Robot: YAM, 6 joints.
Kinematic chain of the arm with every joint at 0, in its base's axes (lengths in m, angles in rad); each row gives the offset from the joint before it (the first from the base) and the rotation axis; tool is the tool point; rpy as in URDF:
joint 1: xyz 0 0 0.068 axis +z
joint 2: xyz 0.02 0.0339 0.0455 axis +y
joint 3: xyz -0.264 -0.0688 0 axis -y
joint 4: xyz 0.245 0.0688 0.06 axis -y
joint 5: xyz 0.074 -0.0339 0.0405 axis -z
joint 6: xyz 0.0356 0 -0.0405 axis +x
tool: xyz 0 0 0 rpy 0 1.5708 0
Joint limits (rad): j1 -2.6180..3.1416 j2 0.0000..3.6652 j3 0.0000..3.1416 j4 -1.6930..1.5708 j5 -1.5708..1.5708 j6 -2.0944..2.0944
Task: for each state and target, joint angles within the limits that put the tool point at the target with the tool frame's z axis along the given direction. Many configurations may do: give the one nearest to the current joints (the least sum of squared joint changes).
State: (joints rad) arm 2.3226 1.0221 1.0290 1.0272 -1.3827 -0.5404
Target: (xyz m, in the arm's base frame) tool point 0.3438 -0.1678 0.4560 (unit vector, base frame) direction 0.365 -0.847 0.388
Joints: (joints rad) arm 2.7473 0.1712 1.7189 1.0640 -0.6963 -0.5404
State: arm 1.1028 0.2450 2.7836 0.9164 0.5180 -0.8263
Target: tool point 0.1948 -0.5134 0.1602 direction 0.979 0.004 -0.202
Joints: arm 1.8727 0.0025 2.5143 1.2426 1.2118 -0.8263
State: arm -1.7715 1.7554 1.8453 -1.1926 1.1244 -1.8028
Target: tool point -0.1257 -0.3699 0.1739 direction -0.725 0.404 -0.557
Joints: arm -1.8251 2.2144 1.7273 -1.4421 0.9334 -1.8028
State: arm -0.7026 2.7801 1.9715 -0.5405 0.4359 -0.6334
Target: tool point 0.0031 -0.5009 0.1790 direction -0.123 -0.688 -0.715
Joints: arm -1.5551 2.2286 1.7295 -0.3071 0.1342 -0.6334
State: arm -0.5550 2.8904 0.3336 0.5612 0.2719 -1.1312
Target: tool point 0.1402 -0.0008 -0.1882 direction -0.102 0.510 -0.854
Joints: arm -0.1310 3.0617 0.7376 0.5593 -0.5148 -1.1312
